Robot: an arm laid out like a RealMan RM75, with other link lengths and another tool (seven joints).
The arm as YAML. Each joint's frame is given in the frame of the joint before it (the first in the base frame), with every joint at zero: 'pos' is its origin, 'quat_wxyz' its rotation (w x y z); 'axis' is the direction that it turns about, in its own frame. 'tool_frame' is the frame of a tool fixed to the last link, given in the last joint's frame.
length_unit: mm
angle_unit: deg
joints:
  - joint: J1
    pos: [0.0, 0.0, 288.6]
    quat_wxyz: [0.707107, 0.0, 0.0, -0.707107]
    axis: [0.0, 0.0, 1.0]
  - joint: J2
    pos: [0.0, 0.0, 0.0]
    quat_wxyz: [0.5, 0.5, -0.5, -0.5]
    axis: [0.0, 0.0, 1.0]
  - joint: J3
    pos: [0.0, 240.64, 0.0]
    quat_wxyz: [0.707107, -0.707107, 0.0, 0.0]
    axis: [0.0, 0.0, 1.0]
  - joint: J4
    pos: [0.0, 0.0, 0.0]
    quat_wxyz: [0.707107, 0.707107, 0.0, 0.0]
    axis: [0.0, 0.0, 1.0]
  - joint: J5
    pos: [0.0, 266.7, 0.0]
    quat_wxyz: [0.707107, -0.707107, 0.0, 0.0]
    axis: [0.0, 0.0, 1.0]
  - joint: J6
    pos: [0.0, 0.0, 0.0]
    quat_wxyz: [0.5, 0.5, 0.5, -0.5]
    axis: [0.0, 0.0, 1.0]
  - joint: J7
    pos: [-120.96, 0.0, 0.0]
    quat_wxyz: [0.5, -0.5, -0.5, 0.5]
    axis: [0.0, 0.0, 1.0]
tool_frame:
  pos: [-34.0, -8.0, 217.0]
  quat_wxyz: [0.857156, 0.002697, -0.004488, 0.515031]
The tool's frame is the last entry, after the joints.
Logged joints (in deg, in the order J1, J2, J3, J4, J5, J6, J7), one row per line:
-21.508 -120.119 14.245 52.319 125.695 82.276 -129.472
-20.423 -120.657 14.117 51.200 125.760 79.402 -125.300
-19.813 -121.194 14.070 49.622 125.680 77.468 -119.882
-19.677 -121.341 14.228 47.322 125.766 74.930 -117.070
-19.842 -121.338 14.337 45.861 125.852 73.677 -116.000
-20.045 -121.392 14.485 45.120 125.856 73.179 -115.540
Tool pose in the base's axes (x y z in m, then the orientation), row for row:
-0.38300 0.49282 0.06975 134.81 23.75 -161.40
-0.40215 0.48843 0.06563 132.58 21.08 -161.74
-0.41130 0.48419 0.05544 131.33 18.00 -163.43
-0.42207 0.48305 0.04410 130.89 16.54 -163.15
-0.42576 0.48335 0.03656 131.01 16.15 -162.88
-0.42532 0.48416 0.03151 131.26 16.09 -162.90
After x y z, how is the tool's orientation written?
As angles about the fixed x, y, z axes (roll, pitch, yaw), in degrees.
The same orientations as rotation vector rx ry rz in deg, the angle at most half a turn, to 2 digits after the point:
-37.36 146.58 67.01
-36.44 148.32 70.50
-33.11 150.81 72.44
-32.95 152.07 73.47
-33.14 152.53 73.47
-33.05 152.71 73.12

